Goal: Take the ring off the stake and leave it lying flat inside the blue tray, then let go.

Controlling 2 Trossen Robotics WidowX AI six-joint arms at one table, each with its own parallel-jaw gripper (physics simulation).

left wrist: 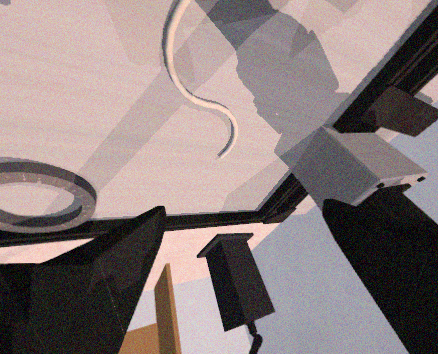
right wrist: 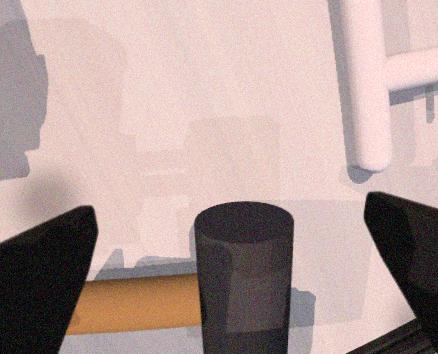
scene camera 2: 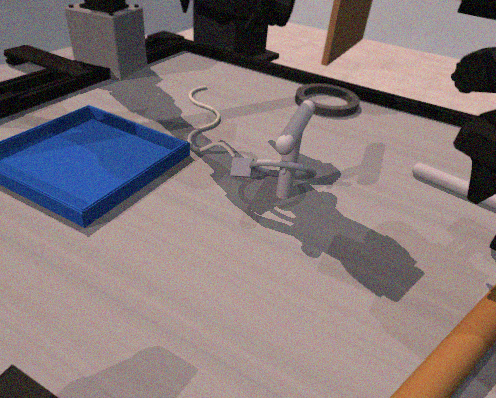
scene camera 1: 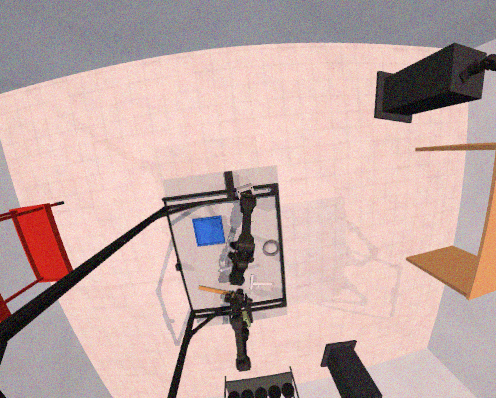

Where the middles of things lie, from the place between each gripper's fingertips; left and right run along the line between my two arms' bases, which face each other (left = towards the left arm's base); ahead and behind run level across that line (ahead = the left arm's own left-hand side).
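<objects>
The white cylinder [right wrist: 372, 76] is 16 cm ahead of my right hand, 4 cm to the left of it and 7 cm below it. Counted from my right hand as well, the blue tray [scene camera 2: 81, 165] is 44 cm to the left, 21 cm behind and 7 cm below. As for the hammer [scene camera 2: 455, 357], my right hand is 13 cm past it, 6 cm to the left of it and 5 cm above it.
The hammer is 490 mm to the right of my left hand, 160 mm behind it and 120 mm below it. Counted from my left hand, the white cylinder is 130 mm ahead, 390 mm to the right and 140 mm below. My left gripper is 130 mm above the blue tray, 240 mm past it and 10 mm to the right of it.
</objects>
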